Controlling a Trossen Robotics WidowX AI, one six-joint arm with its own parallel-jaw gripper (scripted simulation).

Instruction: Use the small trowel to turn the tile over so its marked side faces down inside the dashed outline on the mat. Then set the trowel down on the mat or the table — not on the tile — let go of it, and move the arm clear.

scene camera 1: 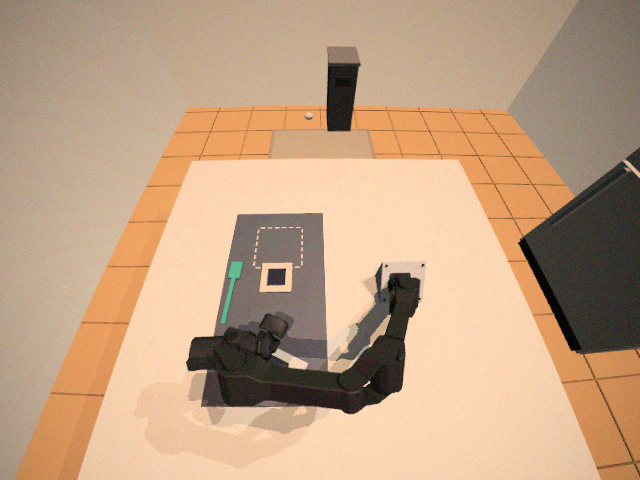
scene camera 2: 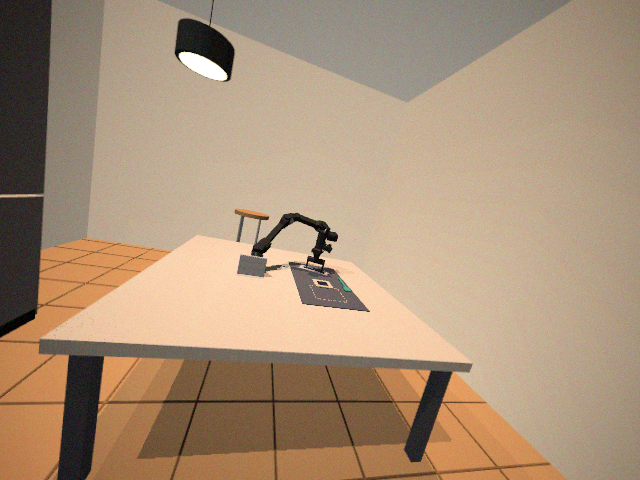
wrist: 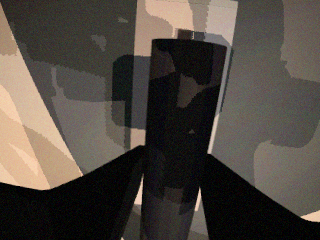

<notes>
I see my gripper and a tile.
My gripper also shows in the wrist view.
</notes>
